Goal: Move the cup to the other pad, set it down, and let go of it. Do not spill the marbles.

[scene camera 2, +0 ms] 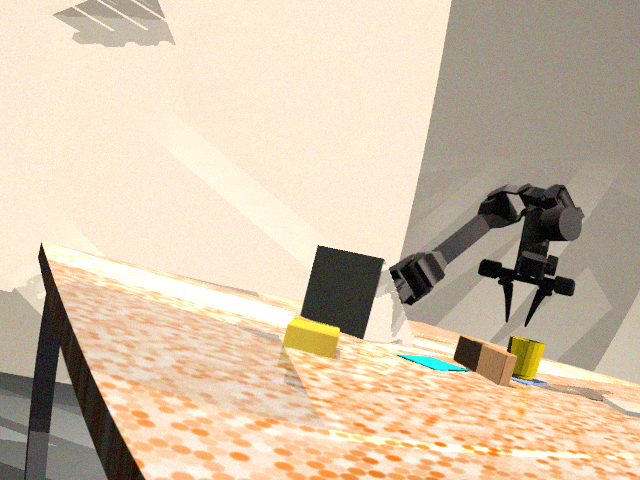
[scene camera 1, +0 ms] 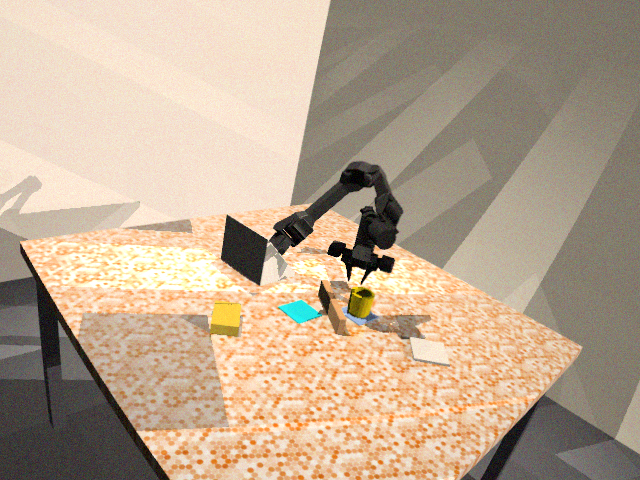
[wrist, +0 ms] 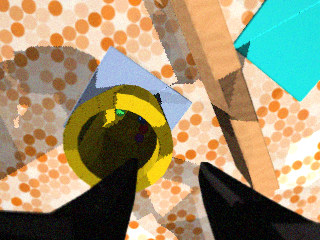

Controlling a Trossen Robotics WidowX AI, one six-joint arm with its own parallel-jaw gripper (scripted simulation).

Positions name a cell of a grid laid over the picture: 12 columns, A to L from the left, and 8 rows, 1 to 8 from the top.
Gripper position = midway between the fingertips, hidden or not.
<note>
I see my gripper (scene camera 2: J6), a yellow cup (scene camera 2: J6), a white flat tile (scene camera 1: H6) and a wooden block (scene camera 2: J7).
The yellow cup also shows in the wrist view (wrist: D5). My gripper also shows in scene camera 1 (scene camera 1: G5) and in the wrist view (wrist: G6). The wooden block also shows in scene camera 1 (scene camera 1: G6). The wrist view misses the white flat tile: it is out of frame.
</note>
